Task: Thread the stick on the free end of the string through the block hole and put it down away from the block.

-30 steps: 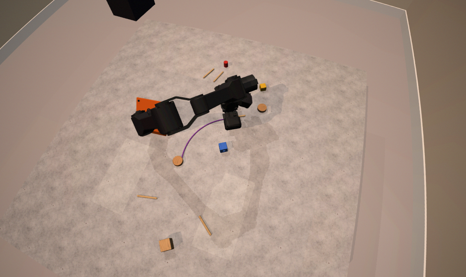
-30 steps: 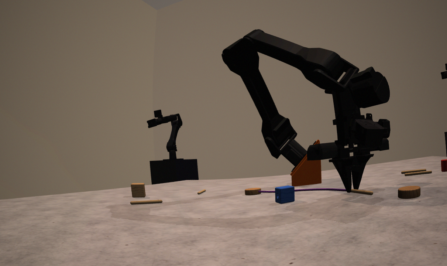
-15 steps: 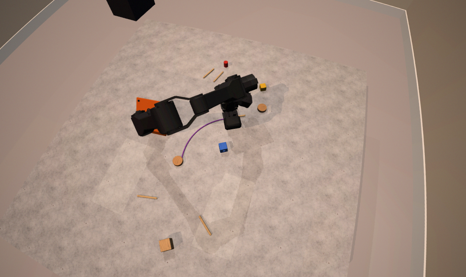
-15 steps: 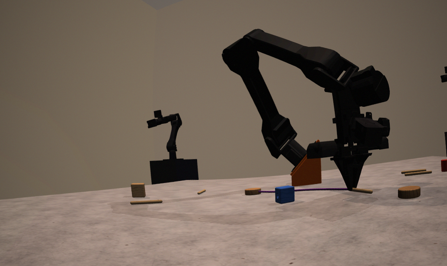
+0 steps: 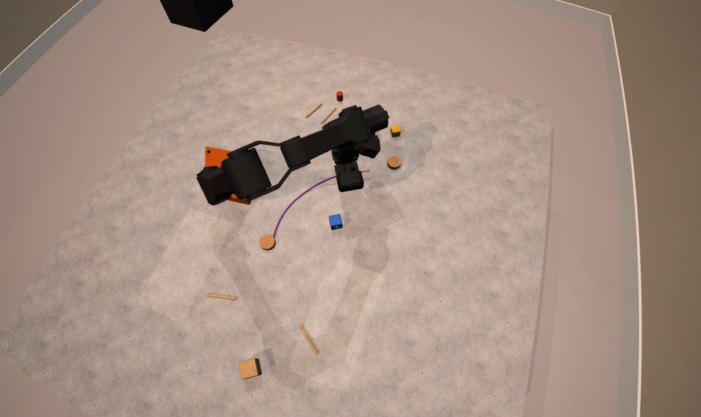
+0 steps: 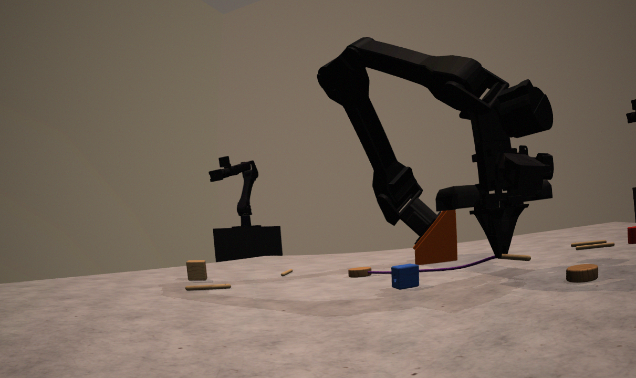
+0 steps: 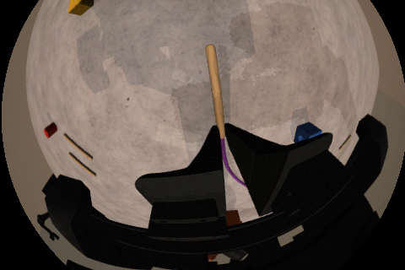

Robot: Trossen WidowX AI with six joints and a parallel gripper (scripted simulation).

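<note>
My gripper tip is 4 cm short of the blue block, 14 cm to the left of it and 1 cm above it. Also, from my gripper tip: thin wooden stick: 1 cm ahead, 1 cm to the left; then wooden disc: 11 cm ahead, 11 cm to the left, 2 cm below; then yellow cube: 7 cm ahead, 21 cm to the left, 1 cm below.
</note>
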